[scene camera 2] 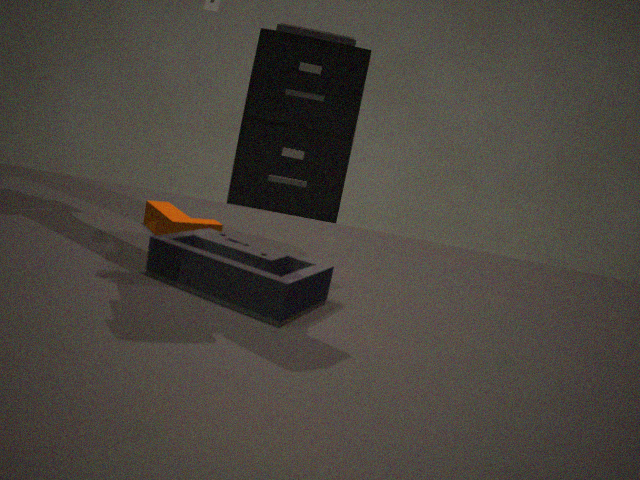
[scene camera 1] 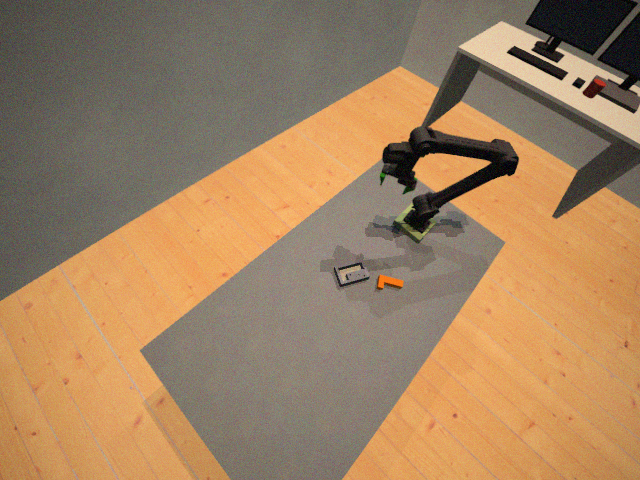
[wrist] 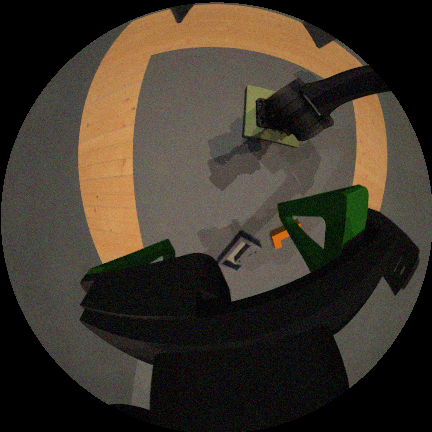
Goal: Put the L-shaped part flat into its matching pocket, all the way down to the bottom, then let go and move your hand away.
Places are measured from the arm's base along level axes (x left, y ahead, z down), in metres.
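Pixels of known places: gripper, fingertip midpoint: (scene camera 1: 391, 189) (wrist: 223, 228); arm's base at its link origin: (scene camera 1: 416, 221) (wrist: 276, 115).
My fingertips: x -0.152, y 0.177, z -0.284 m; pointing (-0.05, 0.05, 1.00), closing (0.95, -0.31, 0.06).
Note:
Ahead of a thing's pixels: the offset from my fingertips to its middle. Level surfaces: height alone.
The orange L-shaped part {dz +0.306, dx +0.233, dy +0.197 m} (scene camera 1: 393, 283) (scene camera 2: 164, 217) (wrist: 277, 240) lies flat on the grey mat beside the pocket block, outside the pocket. In the wrist view a green finger hides some of it. The grey, dark-walled pocket block {dz +0.302, dx +0.066, dy +0.271 m} (scene camera 1: 360, 274) (scene camera 2: 222, 276) (wrist: 249, 255) sits on the mat. Its L-shaped pocket is empty, and its pale floor shows in scene camera 1 and the wrist view. My gripper (scene camera 1: 393, 187) (wrist: 223, 228) is open, with green fingers wide apart and nothing between them. It hangs high above the mat, away from both things, and does not show in scene camera 2.
The arm's yellow-green base plate (scene camera 1: 401, 223) (wrist: 251, 107) stands on the grey mat {dz +0.321 m} (scene camera 1: 279, 351). A white desk (scene camera 1: 496, 43) with monitors, a keyboard and a red cup stands at the upper right. A dark cabinet (scene camera 2: 297, 124) stands behind the block in scene camera 2.

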